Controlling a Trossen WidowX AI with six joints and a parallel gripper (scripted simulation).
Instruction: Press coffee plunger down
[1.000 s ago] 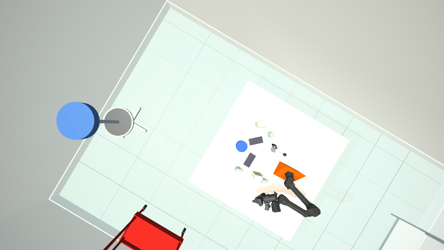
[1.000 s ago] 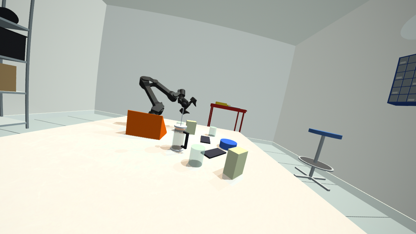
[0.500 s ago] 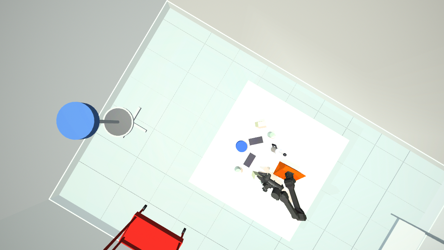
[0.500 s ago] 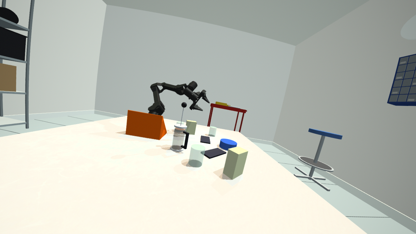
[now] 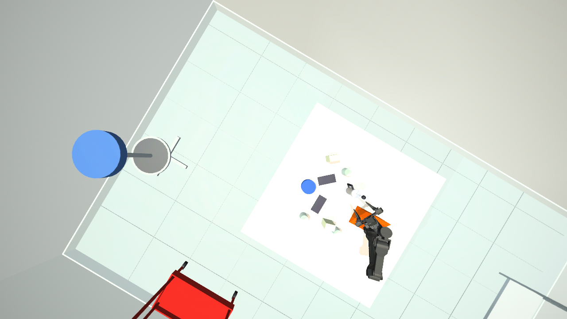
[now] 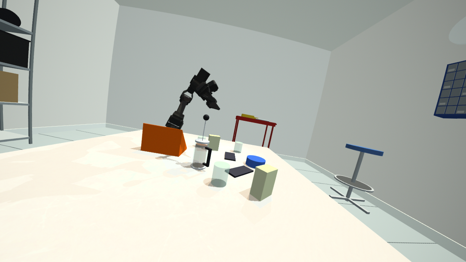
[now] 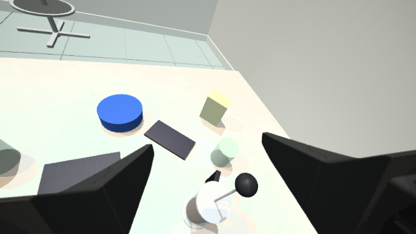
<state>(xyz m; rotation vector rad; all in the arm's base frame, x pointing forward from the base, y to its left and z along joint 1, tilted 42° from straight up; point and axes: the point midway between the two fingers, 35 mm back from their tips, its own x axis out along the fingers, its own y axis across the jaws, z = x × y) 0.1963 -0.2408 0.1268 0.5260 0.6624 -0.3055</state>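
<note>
My gripper tip is now 19 cm above the coffee press, 7 cm to the left of it and 4 cm past it. Also, from my gripper tip: blue disc 30 cm ahead, 29 cm below, 4 cm to the left.
</note>
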